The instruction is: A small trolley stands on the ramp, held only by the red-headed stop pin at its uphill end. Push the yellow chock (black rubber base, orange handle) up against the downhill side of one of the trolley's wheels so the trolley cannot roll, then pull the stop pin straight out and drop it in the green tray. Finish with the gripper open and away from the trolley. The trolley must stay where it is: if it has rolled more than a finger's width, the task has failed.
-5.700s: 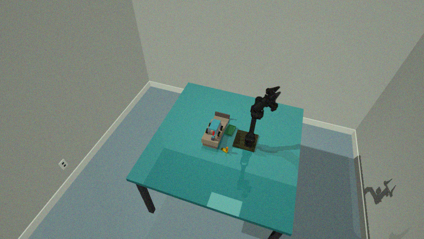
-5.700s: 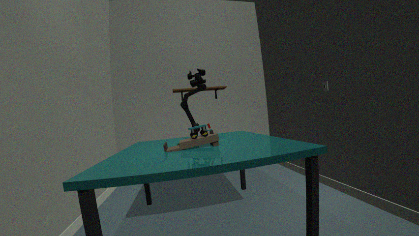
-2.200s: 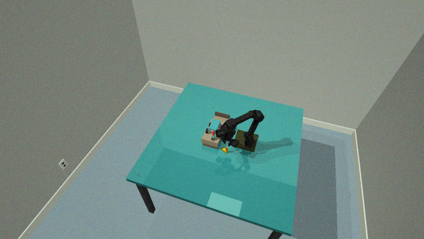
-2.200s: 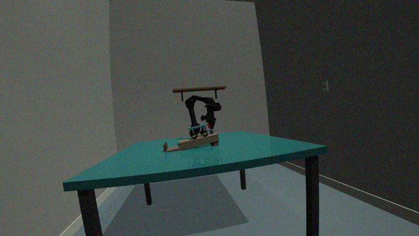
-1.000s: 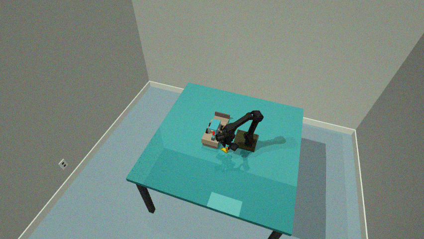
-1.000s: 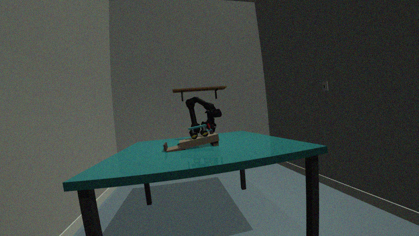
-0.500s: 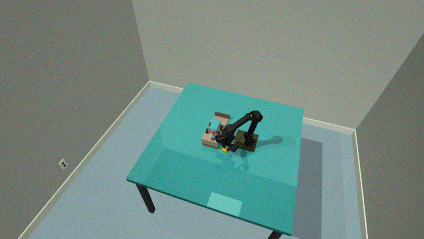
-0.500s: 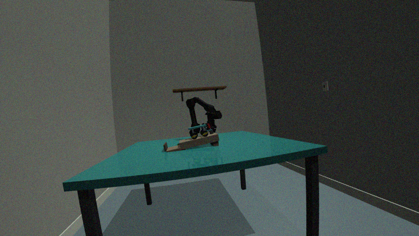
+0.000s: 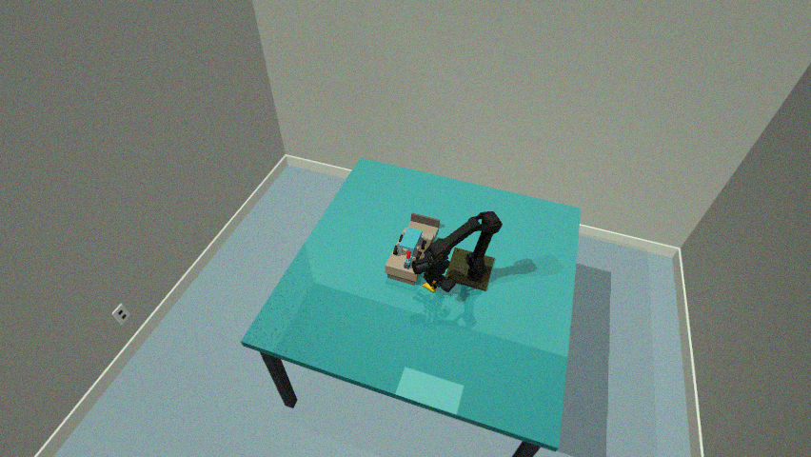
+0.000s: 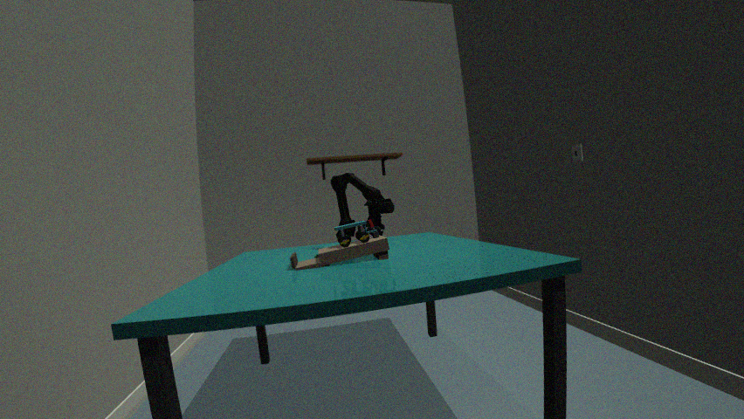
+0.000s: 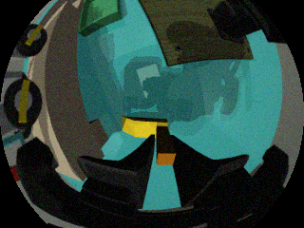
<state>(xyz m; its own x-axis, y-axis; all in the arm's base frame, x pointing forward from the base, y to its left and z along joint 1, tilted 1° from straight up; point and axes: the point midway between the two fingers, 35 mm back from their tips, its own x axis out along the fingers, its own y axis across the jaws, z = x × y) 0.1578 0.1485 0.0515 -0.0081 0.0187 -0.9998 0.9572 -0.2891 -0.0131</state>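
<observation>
My gripper tip is 24 cm to the left of the green tray, 5 cm short of it and 4 cm above it. From my gripper tip the other things lie so: ramp: 16 cm ahead, 13 cm to the right, 2 cm above; red-headed stop pin: 14 cm ahead, 10 cm above, 3 cm to the right; yellow chock: 2 cm ahead, 1 cm to the right, 1 cm below.
</observation>
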